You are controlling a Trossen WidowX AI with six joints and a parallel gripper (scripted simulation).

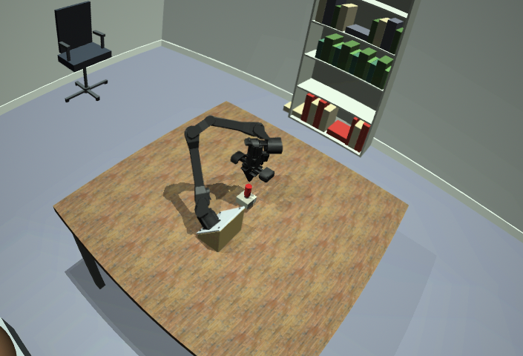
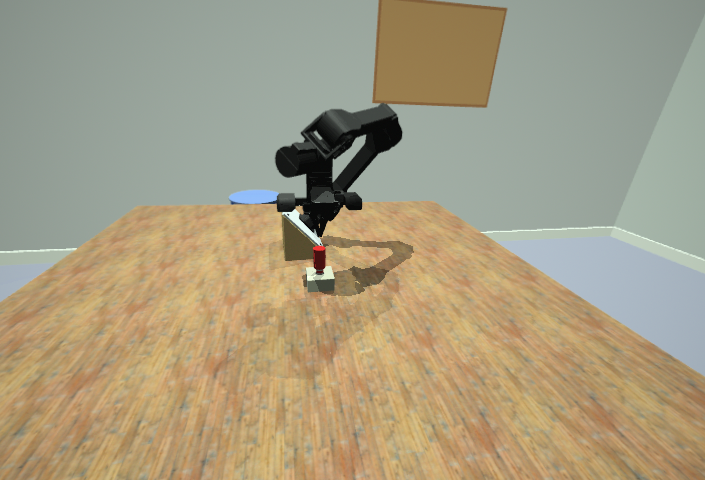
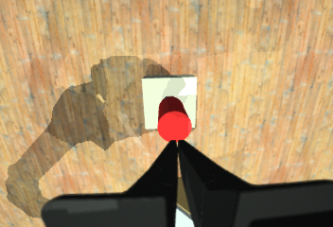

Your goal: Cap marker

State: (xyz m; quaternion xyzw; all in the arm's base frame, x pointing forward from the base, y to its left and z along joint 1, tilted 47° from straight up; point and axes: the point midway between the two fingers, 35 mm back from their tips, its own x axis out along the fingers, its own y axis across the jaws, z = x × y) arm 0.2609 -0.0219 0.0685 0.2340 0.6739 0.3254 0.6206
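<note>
Now: gripper tip 60 mm above the marker cap.
</note>
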